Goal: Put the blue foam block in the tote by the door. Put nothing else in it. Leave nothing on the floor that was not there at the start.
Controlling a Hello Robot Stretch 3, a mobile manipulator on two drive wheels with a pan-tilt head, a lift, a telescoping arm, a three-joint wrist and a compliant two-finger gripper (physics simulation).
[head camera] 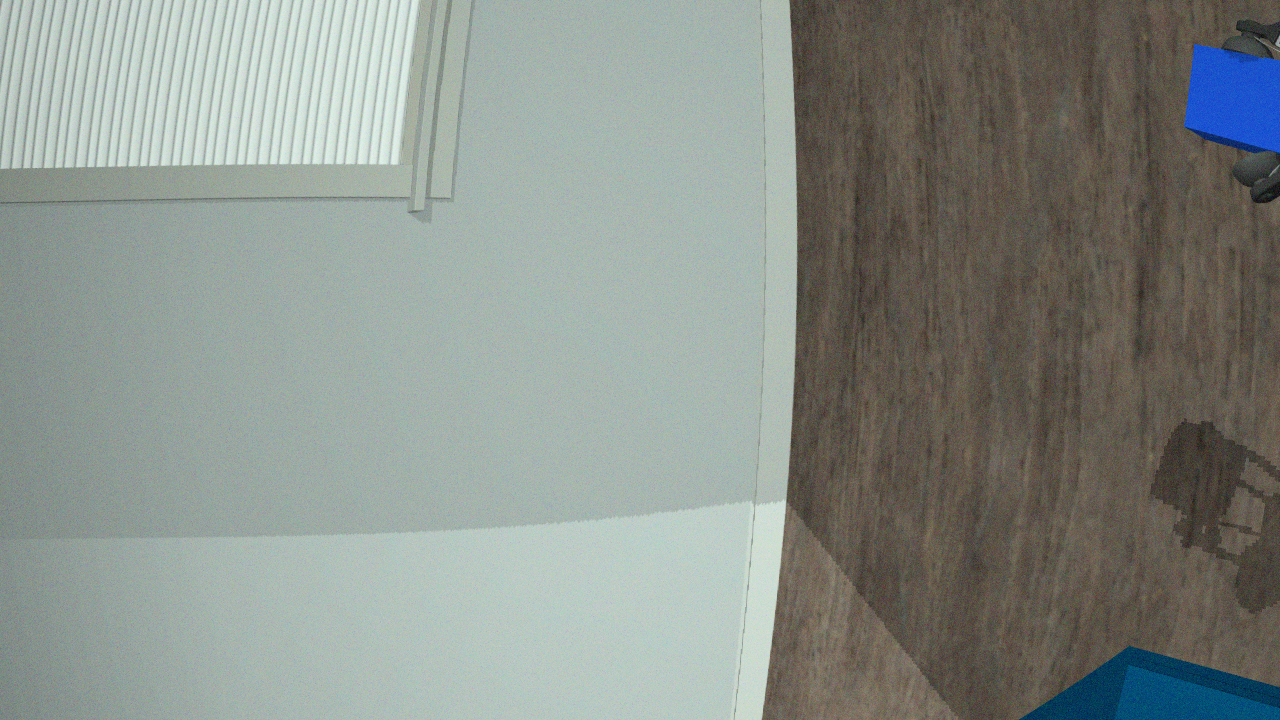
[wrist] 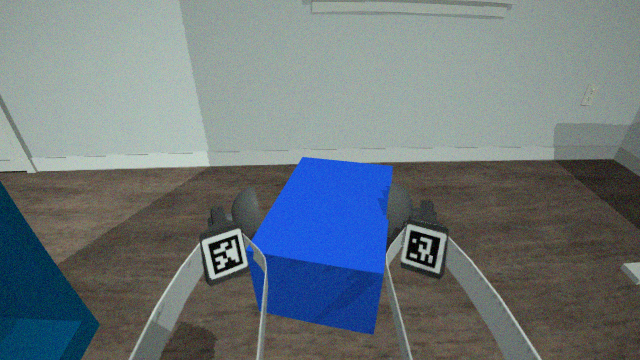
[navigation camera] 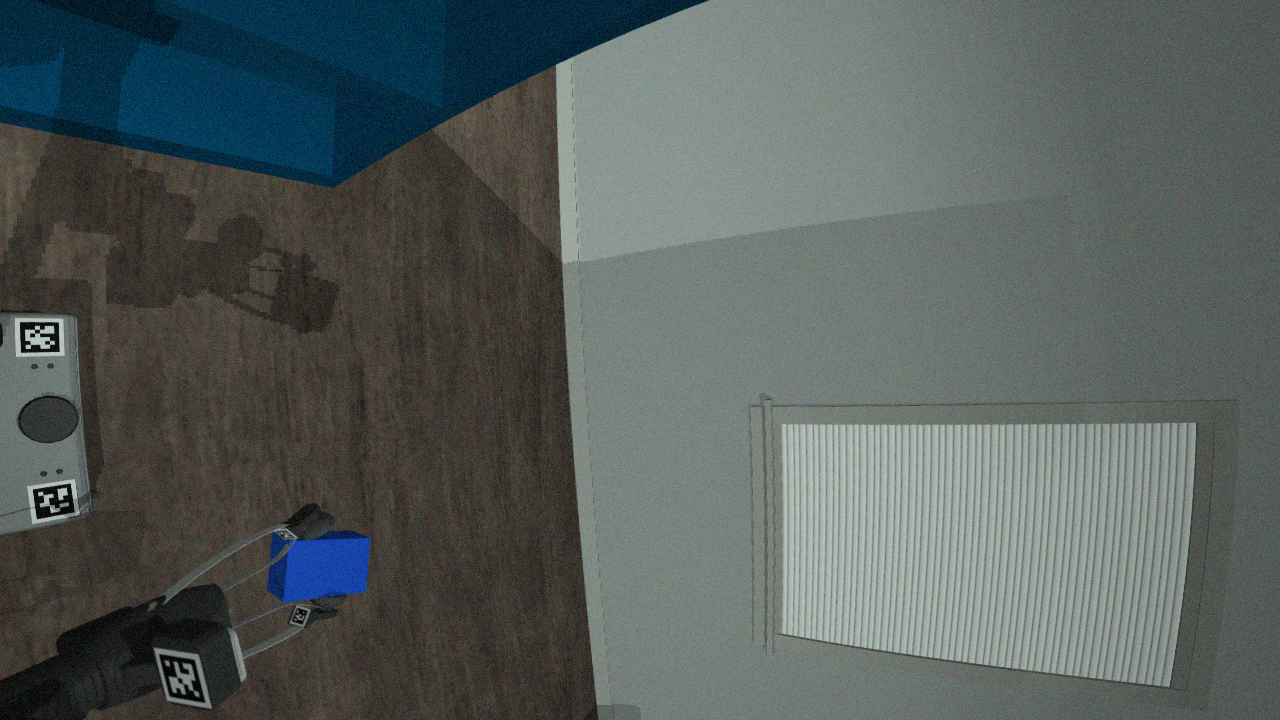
Labels:
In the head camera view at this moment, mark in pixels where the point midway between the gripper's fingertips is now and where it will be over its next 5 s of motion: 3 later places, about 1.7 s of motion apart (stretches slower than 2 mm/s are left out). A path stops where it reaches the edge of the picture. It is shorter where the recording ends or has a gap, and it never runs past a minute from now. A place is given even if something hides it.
My gripper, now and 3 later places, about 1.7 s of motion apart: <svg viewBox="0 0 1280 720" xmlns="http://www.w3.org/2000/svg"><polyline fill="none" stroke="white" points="1233,113 1082,120 928,129 802,140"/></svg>

